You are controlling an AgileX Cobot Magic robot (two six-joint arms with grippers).
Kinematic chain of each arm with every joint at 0, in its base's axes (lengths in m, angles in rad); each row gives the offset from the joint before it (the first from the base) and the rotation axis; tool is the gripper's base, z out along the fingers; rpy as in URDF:
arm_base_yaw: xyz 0 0 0.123 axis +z
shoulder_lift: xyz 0 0 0 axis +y
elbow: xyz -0.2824 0 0.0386 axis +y
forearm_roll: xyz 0.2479 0 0.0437 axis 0.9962 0 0.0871
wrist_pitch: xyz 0 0 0 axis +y
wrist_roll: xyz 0.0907 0 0.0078 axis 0.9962 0 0.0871
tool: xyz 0 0 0 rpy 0 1.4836 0
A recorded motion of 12 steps. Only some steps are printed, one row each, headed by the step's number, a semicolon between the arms.
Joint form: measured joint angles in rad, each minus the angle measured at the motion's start. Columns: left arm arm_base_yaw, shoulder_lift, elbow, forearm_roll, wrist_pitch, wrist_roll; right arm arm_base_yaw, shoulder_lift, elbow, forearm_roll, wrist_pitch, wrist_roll.
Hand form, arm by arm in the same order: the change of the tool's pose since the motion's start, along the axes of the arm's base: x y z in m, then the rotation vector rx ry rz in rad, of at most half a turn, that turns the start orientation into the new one. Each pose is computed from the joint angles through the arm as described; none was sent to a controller.
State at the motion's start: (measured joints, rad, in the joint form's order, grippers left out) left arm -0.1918 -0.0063 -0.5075 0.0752 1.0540 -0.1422; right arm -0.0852 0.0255 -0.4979 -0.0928 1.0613 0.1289
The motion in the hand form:
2: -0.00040 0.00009 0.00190 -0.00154 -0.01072 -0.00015; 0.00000 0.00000 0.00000 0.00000 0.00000 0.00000
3: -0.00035 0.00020 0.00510 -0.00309 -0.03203 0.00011; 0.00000 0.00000 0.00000 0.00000 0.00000 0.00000
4: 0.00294 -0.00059 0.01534 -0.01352 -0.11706 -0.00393; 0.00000 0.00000 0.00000 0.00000 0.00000 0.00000
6: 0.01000 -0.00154 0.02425 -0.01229 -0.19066 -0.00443; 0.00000 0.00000 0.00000 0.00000 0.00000 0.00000
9: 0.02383 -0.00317 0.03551 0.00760 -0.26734 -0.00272; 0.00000 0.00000 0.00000 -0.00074 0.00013 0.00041
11: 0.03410 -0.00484 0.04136 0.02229 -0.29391 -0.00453; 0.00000 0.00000 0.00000 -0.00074 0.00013 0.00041
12: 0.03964 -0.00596 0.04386 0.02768 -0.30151 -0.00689; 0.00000 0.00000 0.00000 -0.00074 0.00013 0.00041
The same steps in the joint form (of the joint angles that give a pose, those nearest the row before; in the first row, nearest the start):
2: 0.0000 0.0000 -0.0052 0.0004 -0.0056 0.0000; 0.0000 0.0000 0.0000 0.0000 0.0000 0.0000
3: 0.0000 0.0015 -0.0119 0.0026 -0.0217 0.0000; 0.0000 0.0000 0.0000 0.0000 0.0000 0.0000
4: 0.0001 0.0124 -0.0224 0.0051 -0.1079 0.0000; 0.0000 0.0000 0.0000 0.0000 0.0000 0.0000
6: 0.0000 0.0390 -0.0237 0.0177 -0.2055 0.0000; 0.0000 0.0000 0.0000 0.0000 0.0000 0.0000
9: 0.0000 0.0992 -0.0237 0.0484 -0.3380 0.0000; 0.0000 0.0000 0.0000 0.0000 0.0000 -0.0009
11: 0.0000 0.1478 -0.0255 0.0657 -0.4088 0.0000; 0.0000 0.0000 0.0000 0.0000 0.0000 -0.0009
12: 0.0000 0.1746 -0.0269 0.0712 -0.4409 -0.0001; 0.0000 0.0000 0.0000 0.0000 0.0000 -0.0009

